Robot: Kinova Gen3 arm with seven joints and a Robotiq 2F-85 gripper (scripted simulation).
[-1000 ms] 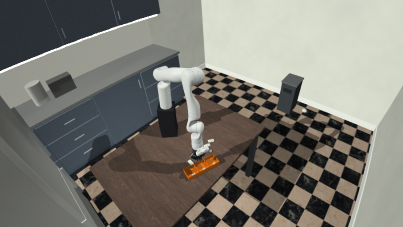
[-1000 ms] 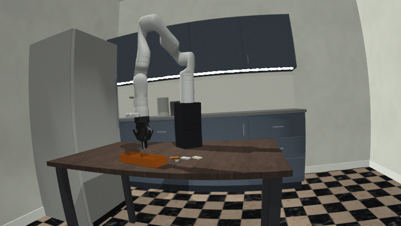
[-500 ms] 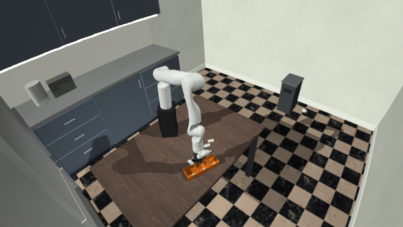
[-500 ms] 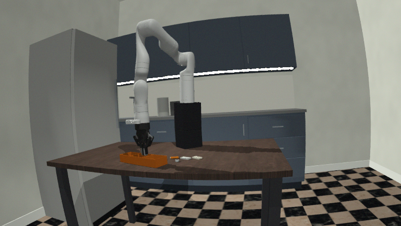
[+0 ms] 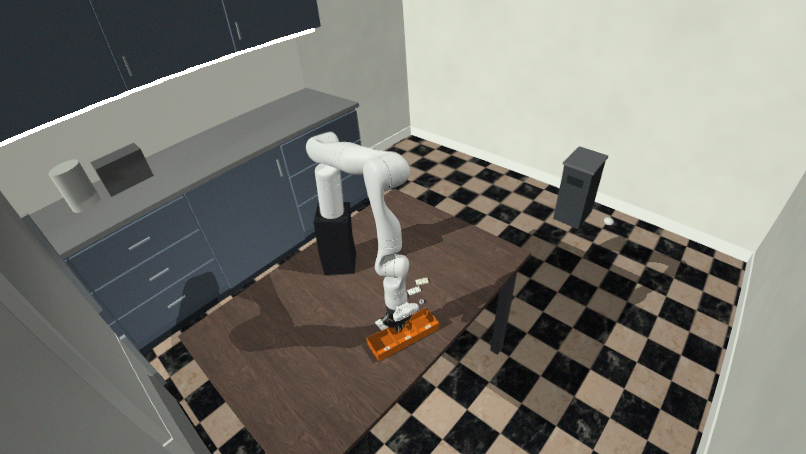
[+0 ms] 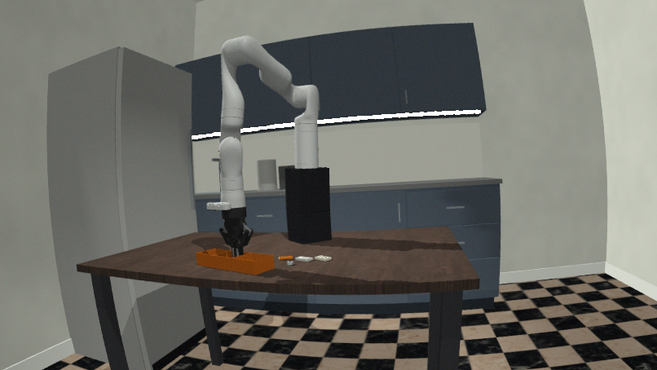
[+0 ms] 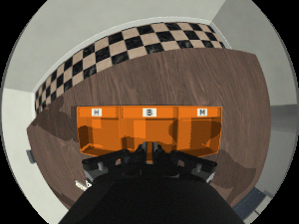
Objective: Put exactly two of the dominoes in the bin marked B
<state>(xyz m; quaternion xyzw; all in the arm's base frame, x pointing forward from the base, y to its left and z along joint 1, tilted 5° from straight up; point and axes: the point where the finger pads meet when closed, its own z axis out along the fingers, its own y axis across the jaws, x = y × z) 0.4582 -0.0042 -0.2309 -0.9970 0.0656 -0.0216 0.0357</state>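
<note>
Right now my hand is 30 mm short of the orange bin tray and 20 mm above it. Also, from my hand: blue marker (80 mm behind, 50 mm to the left, 30 mm below); then small nut (60 mm behind, 150 mm to the left, 30 mm below); then orange marker (110 mm behind, 100 mm to the left, 30 mm below).
</note>
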